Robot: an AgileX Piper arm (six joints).
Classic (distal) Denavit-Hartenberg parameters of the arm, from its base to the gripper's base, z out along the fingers. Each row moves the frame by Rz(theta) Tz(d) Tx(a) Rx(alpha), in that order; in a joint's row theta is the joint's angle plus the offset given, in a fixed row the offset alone. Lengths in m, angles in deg.
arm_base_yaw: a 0, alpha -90, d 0.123, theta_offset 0
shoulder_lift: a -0.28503, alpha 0, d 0, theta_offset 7.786
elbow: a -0.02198, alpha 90, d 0, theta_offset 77.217
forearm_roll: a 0, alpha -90, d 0.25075, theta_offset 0
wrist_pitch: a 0, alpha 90, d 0, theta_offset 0
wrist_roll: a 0, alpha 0, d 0.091, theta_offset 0
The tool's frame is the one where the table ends.
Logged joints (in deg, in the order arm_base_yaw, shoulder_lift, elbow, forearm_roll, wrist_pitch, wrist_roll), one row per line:
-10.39, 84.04, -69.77, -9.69, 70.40, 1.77
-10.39, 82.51, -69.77, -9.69, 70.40, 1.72
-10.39, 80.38, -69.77, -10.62, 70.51, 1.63
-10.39, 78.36, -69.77, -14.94, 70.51, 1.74
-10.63, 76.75, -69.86, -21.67, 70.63, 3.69
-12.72, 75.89, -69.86, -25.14, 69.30, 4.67
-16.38, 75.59, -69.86, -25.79, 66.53, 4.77
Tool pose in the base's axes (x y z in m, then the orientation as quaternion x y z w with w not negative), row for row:
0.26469, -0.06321, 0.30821, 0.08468, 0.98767, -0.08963, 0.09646
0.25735, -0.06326, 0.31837, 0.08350, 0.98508, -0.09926, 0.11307
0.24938, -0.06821, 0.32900, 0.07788, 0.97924, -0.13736, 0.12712
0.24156, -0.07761, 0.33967, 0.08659, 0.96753, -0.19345, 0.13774
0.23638, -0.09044, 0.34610, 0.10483, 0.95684, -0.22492, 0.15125
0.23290, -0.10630, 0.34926, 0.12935, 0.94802, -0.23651, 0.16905
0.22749, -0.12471, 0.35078, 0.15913, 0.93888, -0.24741, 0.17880
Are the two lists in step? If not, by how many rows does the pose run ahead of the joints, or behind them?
The pose runs 1 row ahead of the joints: the pose in row i belongs to the joints in row i + 1.
